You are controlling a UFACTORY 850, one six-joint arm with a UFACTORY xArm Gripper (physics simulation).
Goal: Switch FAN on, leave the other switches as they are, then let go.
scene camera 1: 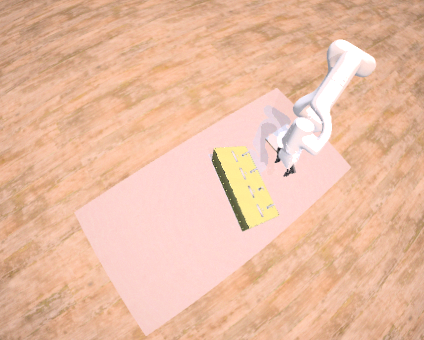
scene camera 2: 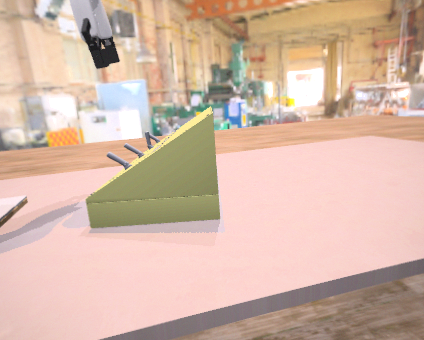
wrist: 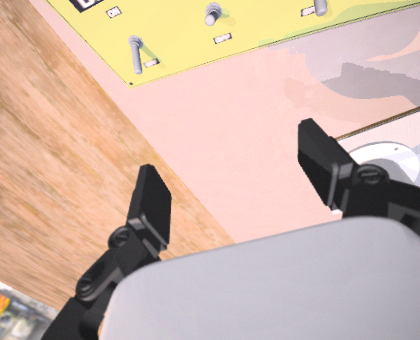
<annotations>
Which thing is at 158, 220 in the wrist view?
My gripper.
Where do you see a yellow-green wedge-shaped switch box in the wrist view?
169, 44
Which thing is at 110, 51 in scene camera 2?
My gripper.
</annotations>
